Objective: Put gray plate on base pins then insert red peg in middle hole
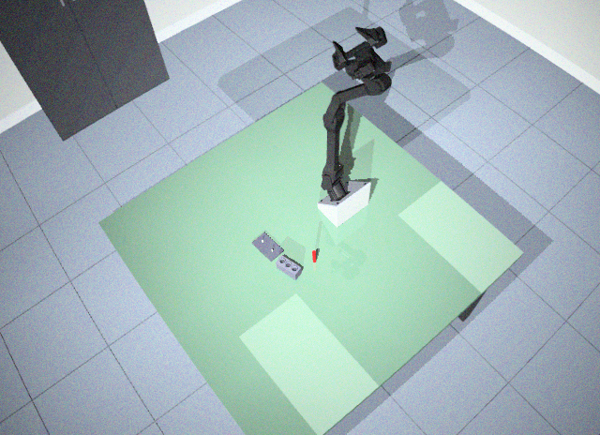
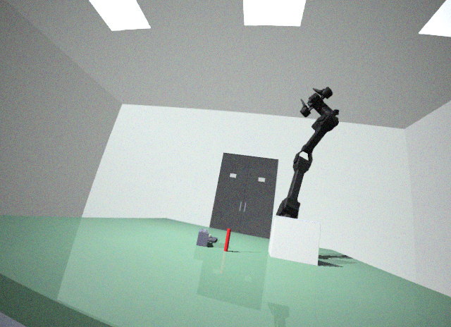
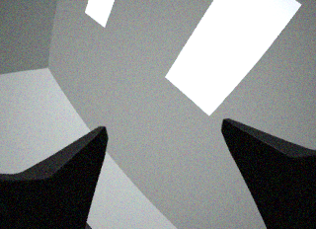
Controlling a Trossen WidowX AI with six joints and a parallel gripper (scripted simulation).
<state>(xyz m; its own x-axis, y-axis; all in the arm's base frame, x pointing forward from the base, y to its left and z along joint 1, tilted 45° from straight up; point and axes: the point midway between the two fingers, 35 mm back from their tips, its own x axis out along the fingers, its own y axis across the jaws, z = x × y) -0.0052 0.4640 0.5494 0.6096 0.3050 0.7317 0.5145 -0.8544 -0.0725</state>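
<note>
My gripper tip is now 81 cm above the gray plate, 42 cm short of it and 11 cm to the right of it. From my gripper tip the other things lie so: red peg 81 cm below, 32 cm ahead, 15 cm to the left.
</note>
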